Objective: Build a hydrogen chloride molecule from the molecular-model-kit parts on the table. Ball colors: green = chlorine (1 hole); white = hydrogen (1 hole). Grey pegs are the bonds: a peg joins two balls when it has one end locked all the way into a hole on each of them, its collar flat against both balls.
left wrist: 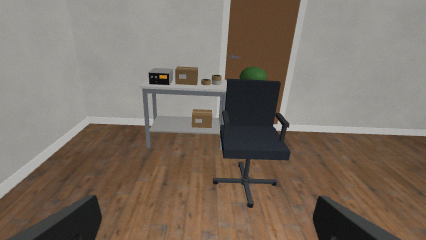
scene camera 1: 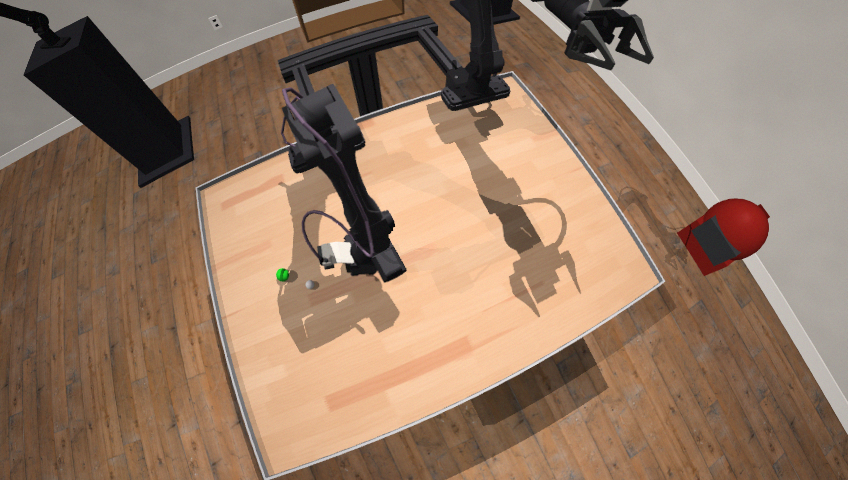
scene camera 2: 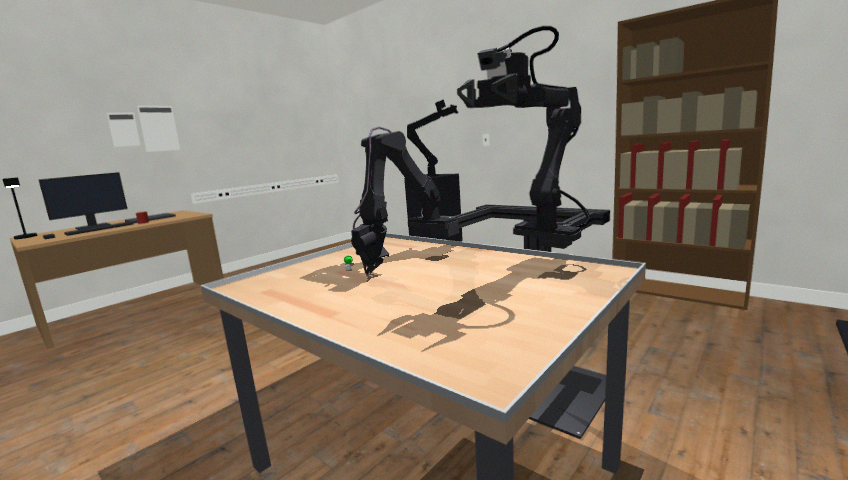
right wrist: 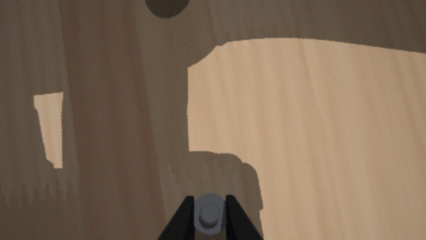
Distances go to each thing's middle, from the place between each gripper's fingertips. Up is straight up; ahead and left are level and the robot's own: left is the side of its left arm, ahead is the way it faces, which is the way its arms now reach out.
Now: right hand right at the grey peg (right wrist: 209, 209).
I see my left gripper (scene camera 1: 633, 63) 9 cm past the grey peg, 53 cm to the left of it and 54 cm above it.
